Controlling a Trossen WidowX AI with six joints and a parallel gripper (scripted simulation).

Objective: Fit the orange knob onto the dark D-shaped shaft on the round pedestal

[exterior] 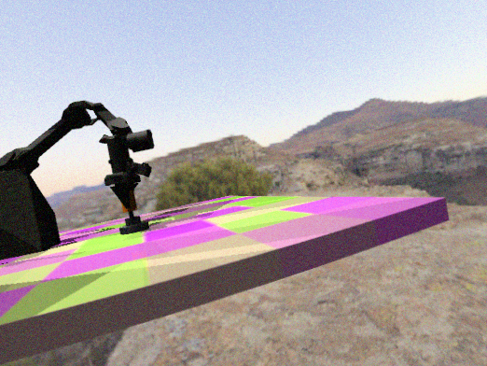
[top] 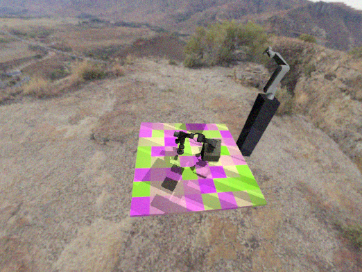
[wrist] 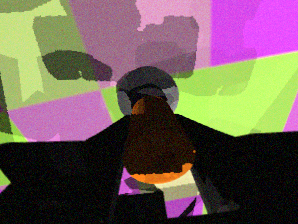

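The orange knob lies 2 cm above my gripper tip. Also, from my gripper tip: round dark pedestal 4 cm below.
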